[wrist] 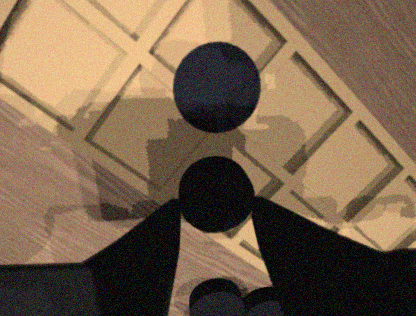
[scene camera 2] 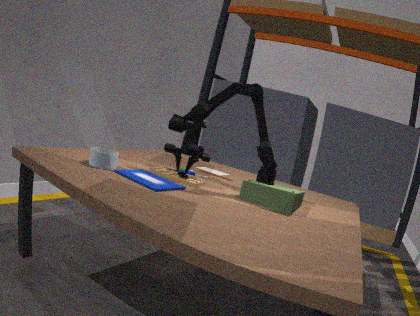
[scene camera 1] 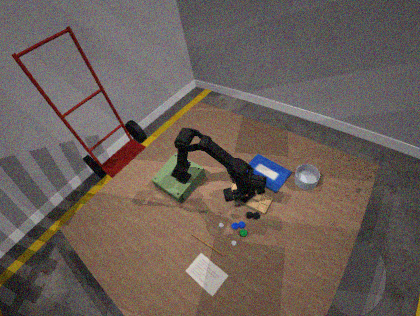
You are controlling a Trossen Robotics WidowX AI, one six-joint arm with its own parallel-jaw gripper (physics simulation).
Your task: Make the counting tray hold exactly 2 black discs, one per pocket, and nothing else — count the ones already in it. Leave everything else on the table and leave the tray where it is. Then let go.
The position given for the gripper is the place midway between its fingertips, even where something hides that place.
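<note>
The gripper (scene camera 2: 181, 172), (wrist: 216, 207). Tan counting tray (wrist: 102, 83).
</note>
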